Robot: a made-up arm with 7 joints.
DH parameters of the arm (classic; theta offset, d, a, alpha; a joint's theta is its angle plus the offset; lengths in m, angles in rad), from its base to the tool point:
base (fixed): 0 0.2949 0.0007 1.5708
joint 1: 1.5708 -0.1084 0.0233 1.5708
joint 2: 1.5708 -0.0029 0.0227 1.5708
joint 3: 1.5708 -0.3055 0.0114 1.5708
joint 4: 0 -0.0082 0.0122 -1.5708
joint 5: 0 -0.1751 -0.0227 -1.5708
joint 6: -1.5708 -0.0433 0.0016 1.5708
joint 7: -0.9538 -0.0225 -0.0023 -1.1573
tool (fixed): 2.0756 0.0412 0 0
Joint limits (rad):
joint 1: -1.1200..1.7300
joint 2: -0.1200..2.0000
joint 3: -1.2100..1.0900
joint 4: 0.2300..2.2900
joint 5: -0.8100..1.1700
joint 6: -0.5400..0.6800
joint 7: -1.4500..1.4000
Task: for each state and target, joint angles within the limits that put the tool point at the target. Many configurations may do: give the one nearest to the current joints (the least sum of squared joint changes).
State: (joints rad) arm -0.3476 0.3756 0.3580 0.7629 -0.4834 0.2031 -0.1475
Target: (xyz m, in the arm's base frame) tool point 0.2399 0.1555 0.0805
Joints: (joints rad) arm 0.3477 0.1436 0.2442 1.5493 -0.3606 0.3519 -0.1525
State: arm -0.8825 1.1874 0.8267 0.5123 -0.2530 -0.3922 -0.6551
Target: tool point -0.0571 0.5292 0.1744
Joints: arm -0.7597 1.2606 0.8026 0.4368 -0.2849 -0.5400 -0.7725
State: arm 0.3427 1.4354 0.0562 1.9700 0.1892 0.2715 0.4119
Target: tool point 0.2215 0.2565 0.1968
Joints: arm 0.4622 0.8560 -0.2223 1.9166 0.2036 0.2854 0.4660
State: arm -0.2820 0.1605 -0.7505 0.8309 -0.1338 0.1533 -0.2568
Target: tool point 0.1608 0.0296 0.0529
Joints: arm 0.1743 0.1413 -0.5505 1.7275 0.0333 0.3337 -0.2577
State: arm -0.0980 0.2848 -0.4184 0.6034 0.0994 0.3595 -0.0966
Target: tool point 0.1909 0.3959 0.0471
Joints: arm 0.3694 0.8636 -0.2635 0.5476 0.0918 0.4182 0.0191
